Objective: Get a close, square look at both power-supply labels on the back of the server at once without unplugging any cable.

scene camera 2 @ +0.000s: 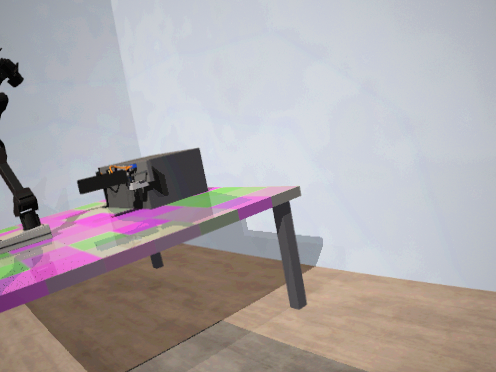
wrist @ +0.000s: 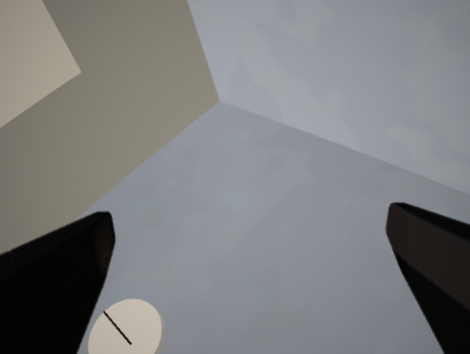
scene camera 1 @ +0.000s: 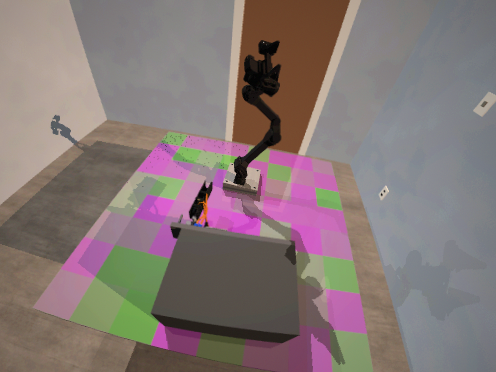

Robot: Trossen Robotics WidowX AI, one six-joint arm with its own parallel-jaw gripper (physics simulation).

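Pixels of known places: gripper, between the fingertips: (scene camera 2: 9,55) (wrist: 251,222) (scene camera 1: 279,52); arm's base, origin of its link: (scene camera 2: 32,227) (scene camera 1: 239,180).
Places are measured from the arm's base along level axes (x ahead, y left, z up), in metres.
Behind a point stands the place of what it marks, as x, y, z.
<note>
The server is a dark grey box (scene camera 1: 230,285) {0.651, 0.083, 0.158} (scene camera 2: 182,175) {0.659, -0.134, 0.054} on the table. Its cabled side faces the arm's base. Orange cables (scene camera 1: 205,207) {0.335, -0.099, 0.119} (scene camera 2: 114,170) and a black bar (scene camera 1: 196,205) {0.354, -0.133, 0.143} (scene camera 2: 95,183) {0.253, -0.149, 0.117} stick out there from one end of that side. The two power-supply labels do not show in any view. My gripper (scene camera 1: 263,72) (wrist: 251,222) {0.080, 0.084, 0.706} is high above the arm's base, well away from the server. Its fingers are wide apart and empty. In the wrist view, plain wall surfaces show between and beyond the fingers; the server does not show there.
The arm's base plate (scene camera 1: 243,187) {0.048, 0.032, 0.000} (scene camera 2: 30,237) {-0.030, -0.091, -0.021} sits on the checkered magenta and green table (scene camera 1: 337,272) {0.429, 0.562, -0.048} (scene camera 2: 220,220) {0.459, -0.641, -0.064}. A brown door (scene camera 1: 295,45) stands behind the arm. An outlet (scene camera 1: 383,192) and a switch plate (scene camera 1: 485,104) are on the side wall. A white slotted disc (wrist: 142,325) shows beside one finger.
</note>
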